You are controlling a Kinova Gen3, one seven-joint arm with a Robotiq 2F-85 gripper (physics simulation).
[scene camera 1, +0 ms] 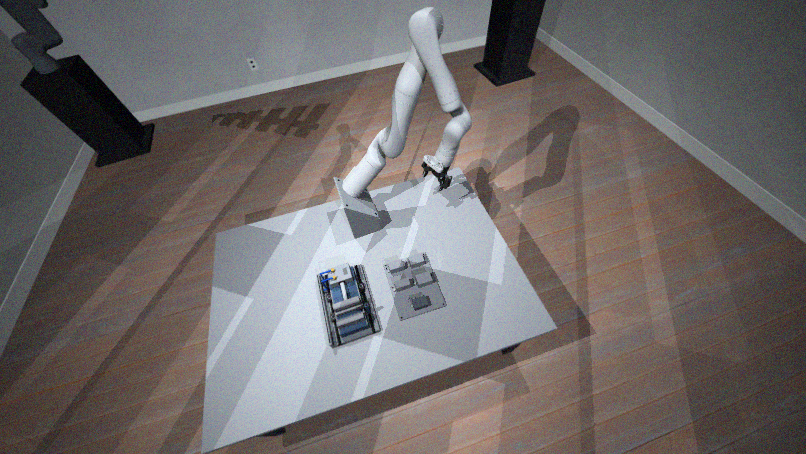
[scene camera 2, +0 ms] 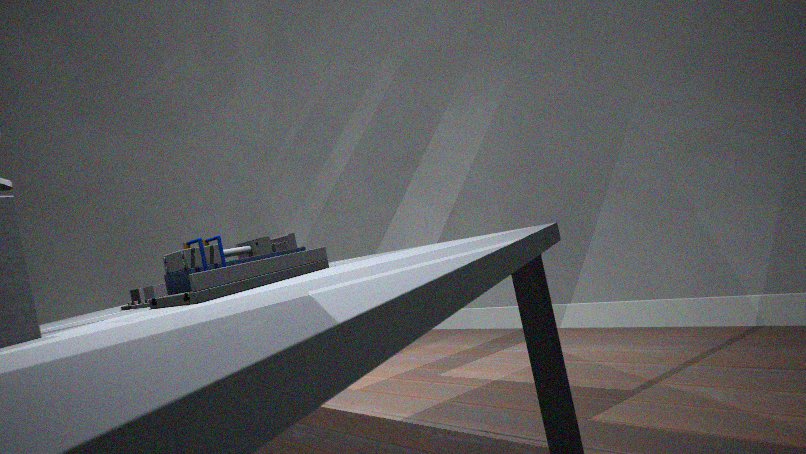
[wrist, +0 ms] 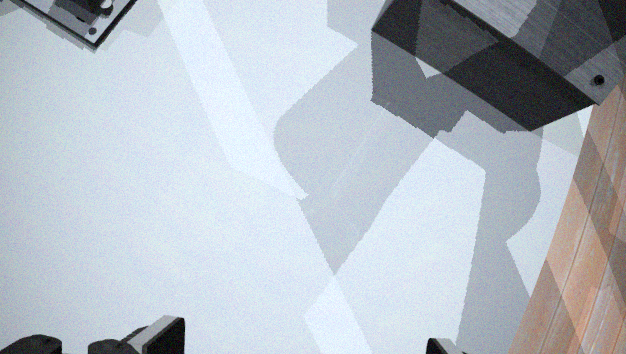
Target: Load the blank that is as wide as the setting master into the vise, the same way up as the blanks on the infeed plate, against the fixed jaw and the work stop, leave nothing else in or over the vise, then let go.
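Seen in the pictures: gripper, between the fingertips: (scene camera 1: 431, 183); arm's base, origin of its link: (scene camera 1: 351, 190).
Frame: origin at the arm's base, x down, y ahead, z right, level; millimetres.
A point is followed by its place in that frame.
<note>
My gripper (scene camera 1: 434, 179) {x -14, y 126, z -335 mm} (wrist: 307, 340) {x -14, y 126, z -335 mm} is open and empty above the table's back right corner, well away from the vise and plate. The vise (scene camera 1: 352, 328) {x 119, y 547, z 178 mm} (scene camera 2: 259, 270) {x 149, y 389, z 266 mm}, with a blue bed, grey jaws and side rails, stands left of the infeed plate (scene camera 1: 403, 301) {x 171, y 506, z -38 mm}. Several grey blanks (scene camera 1: 424, 278) {x 135, y 463, z -149 mm} sit in the plate's back half, and a darker block (scene camera 1: 420, 302) {x 146, y 545, z -95 mm} sits towards its front. A plate corner (wrist: 102, 27) {x 171, y 335, z -193 mm} shows at the wrist view's top left. Blank widths, the setting master and the work stop are too small to tell.
The arm's grey base block (scene camera 1: 360, 219) {x 54, y 132, z 7 mm} (wrist: 480, 65) {x 137, y 38, z -75 mm} stands at the back of the table (scene camera 1: 270, 366) {x 179, y 541, z 507 mm} (scene camera 2: 394, 270) {x 179, y 325, z 613 mm}. Blue hooked pieces (scene camera 1: 324, 277) (scene camera 2: 219, 250) {x 97, y 338, z 235 mm} with yellow parts rise at the vise's back end. Dark pedestals (scene camera 1: 84, 112) (scene camera 1: 510, 39) stand on the floor beyond.
</note>
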